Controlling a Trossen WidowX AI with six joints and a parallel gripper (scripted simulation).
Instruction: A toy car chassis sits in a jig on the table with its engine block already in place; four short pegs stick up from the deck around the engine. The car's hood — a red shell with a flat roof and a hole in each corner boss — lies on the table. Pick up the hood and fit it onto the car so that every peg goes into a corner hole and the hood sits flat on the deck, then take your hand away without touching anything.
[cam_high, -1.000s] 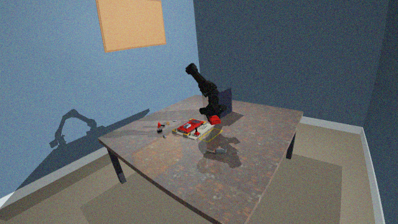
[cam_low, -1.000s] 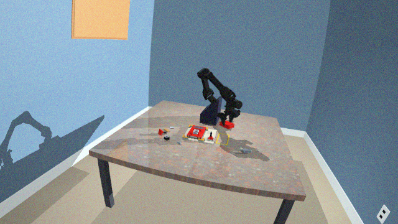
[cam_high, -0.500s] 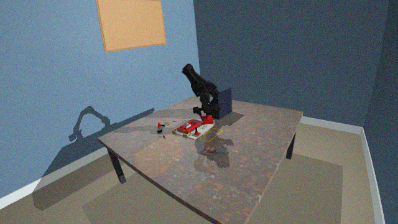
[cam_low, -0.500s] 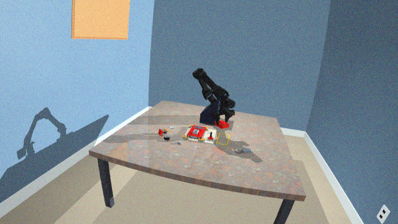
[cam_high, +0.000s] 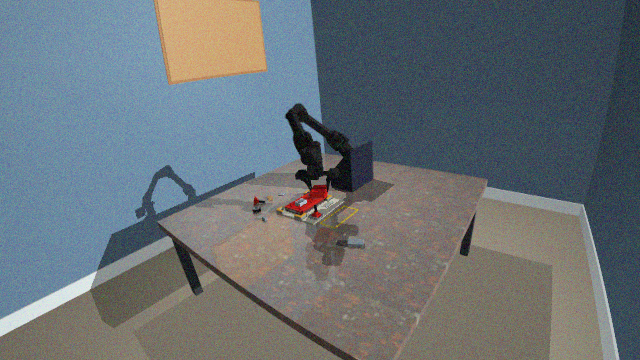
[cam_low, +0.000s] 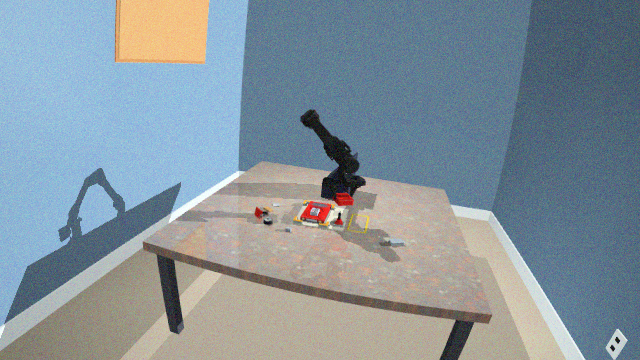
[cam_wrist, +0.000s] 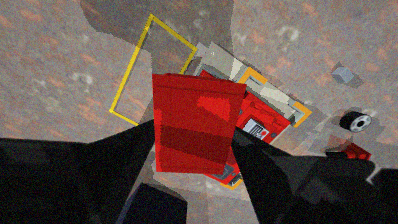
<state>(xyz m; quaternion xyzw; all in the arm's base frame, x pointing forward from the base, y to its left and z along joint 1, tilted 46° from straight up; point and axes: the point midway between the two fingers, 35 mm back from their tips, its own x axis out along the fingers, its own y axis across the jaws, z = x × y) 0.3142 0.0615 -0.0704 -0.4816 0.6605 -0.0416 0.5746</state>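
The grey engine block lies 11 cm to the right of my gripper tip, 9 cm below it and 2 cm ahead of it. Round my gripper tip: red hood (1 cm above); then white jig (10 cm to the right, 10 cm below).
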